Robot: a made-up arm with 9 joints. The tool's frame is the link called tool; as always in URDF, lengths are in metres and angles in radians. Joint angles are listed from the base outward.
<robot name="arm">
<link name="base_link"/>
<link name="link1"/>
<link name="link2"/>
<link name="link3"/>
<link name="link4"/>
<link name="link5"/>
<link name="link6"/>
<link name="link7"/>
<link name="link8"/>
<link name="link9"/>
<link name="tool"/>
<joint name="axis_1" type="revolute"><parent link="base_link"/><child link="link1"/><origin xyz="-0.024 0.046 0.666"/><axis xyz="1 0 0"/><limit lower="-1.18" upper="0.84"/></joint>
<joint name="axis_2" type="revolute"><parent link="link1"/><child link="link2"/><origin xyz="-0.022 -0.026 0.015"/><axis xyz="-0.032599 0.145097 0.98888"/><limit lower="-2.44" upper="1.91"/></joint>
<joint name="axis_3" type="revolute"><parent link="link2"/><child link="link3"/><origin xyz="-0.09 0.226 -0.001"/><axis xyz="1 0 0"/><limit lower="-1.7" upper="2.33"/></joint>
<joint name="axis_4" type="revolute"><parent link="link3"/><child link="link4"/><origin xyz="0.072 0.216 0.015"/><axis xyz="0 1 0"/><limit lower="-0.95" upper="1.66"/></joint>
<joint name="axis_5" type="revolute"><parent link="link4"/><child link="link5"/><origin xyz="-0.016 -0.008 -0.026"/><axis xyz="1 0 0"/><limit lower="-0.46" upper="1.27"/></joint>
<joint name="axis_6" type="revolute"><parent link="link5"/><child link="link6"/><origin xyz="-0.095 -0.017 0.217"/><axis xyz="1 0 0"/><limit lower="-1.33" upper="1.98"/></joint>
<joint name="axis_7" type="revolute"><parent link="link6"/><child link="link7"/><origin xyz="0.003 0.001 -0.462"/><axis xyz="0 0 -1"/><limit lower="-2.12" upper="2.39"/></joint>
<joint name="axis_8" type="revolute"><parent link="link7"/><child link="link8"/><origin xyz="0.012 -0.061 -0.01"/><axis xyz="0 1 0"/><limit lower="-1.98" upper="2.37"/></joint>
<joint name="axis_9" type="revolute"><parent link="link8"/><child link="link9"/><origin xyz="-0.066 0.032 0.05"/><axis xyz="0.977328 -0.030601 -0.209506"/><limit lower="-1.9" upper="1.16"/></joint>
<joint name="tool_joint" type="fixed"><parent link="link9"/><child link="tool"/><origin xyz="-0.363 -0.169 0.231" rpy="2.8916 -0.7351 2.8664"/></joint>
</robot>
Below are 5 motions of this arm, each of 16 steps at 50 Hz.
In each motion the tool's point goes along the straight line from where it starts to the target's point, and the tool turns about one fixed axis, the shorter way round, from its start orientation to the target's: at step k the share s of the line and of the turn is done. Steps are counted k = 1, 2, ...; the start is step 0. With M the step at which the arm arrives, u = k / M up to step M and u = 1 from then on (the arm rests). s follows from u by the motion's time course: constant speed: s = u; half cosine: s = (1 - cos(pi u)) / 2; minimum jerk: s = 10 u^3 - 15 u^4 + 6 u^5.
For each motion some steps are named. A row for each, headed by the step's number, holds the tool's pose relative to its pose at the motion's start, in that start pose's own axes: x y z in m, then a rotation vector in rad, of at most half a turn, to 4 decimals.
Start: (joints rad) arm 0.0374 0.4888 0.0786 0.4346 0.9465 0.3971 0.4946 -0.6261 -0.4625
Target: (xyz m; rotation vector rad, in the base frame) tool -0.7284 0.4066 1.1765 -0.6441 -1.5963 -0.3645
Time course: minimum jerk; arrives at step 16
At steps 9, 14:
9: -0.0024 0.0475 -0.0029 0.2209 -0.0318 0.1620
14: -0.0039 0.0759 -0.0046 0.3528 -0.0507 0.2588

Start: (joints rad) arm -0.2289 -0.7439 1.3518 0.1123 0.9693 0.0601 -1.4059 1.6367 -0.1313
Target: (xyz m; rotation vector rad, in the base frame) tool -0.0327 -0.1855 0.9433 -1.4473 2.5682 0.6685
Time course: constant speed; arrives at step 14
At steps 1, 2, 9, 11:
1: 0.0102 -0.0079 0.0045 -0.0104 -0.0260 -0.0208
2: 0.0204 -0.0158 0.0090 -0.0208 -0.0519 -0.0416
9: 0.0920 -0.0710 0.0404 -0.0934 -0.2336 -0.1872
11: 0.1124 -0.0867 0.0494 -0.1142 -0.2855 -0.2288

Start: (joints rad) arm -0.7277 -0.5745 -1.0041 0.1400 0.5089 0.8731 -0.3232 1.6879 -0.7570
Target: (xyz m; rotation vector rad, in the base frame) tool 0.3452 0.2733 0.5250 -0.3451 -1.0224 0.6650
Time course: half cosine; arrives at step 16
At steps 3, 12, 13, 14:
3: -0.0006 0.0053 0.0129 0.0150 -0.0067 0.0039
12: -0.0058 0.0538 0.1305 0.1519 -0.0676 0.0396
13: -0.0063 0.0577 0.1400 0.1629 -0.0725 0.0424
14: -0.0066 0.0606 0.1471 0.1711 -0.0762 0.0446

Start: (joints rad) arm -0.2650 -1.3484 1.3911 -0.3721 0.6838 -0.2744 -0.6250 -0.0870 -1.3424
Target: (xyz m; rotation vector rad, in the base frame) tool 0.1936 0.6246 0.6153 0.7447 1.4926 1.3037
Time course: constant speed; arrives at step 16
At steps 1, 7, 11, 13, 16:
1: 0.0008 0.0033 -0.0124 -0.0493 0.0306 0.0020
7: 0.0056 0.0233 -0.0869 -0.3448 0.2139 0.0143
11: 0.0088 0.0366 -0.1365 -0.5418 0.3362 0.0225
13: 0.0104 0.0432 -0.1614 -0.6404 0.3973 0.0266
16: 0.0128 0.0532 -0.1986 -0.7881 0.4890 0.0327

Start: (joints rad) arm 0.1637 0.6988 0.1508 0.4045 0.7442 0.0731 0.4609 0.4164 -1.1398
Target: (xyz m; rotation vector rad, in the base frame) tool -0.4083 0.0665 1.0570 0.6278 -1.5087 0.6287
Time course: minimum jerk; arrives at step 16
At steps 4, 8, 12, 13, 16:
4: -0.0018 0.0011 0.0062 0.0218 -0.0098 0.0150
8: -0.0089 0.0055 0.0301 0.1054 -0.0472 0.0726
12: -0.0159 0.0099 0.0539 0.1891 -0.0846 0.1302
13: -0.0169 0.0105 0.0572 0.2006 -0.0898 0.1381
16: -0.0177 0.0111 0.0601 0.2109 -0.0944 0.1452

